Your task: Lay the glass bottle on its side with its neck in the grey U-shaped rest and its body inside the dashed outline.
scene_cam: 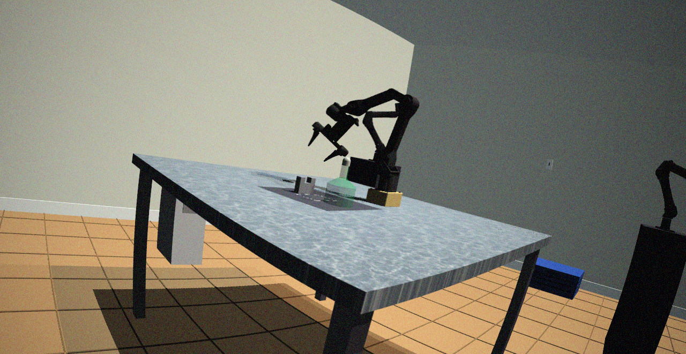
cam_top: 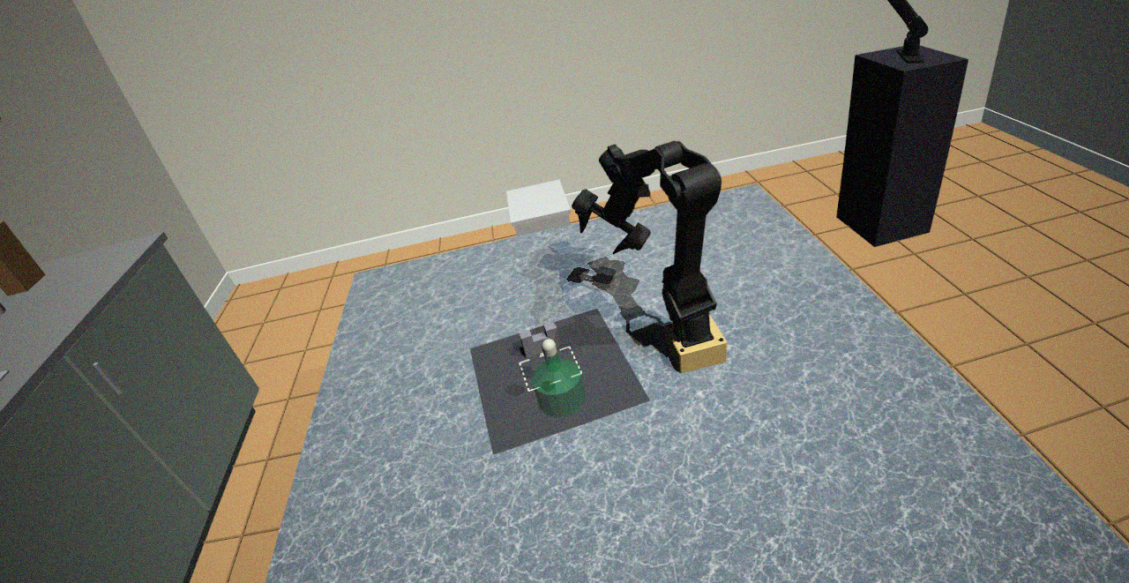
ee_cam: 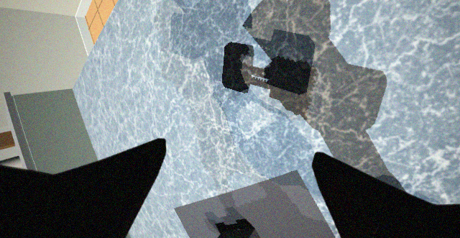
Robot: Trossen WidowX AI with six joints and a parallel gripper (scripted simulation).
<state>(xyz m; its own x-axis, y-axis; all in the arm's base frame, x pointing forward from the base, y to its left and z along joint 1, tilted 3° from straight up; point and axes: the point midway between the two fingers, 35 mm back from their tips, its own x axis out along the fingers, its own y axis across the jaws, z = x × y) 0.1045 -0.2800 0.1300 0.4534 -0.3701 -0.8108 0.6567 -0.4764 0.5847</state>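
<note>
Right now my gripper tip is 170 mm short of the green glass bottle, 330 mm to the right of it and 40 mm above it. The rest, counted from my gripper tip: dark mat 180 mm ahead, 250 mm to the left, 140 mm below.
</note>
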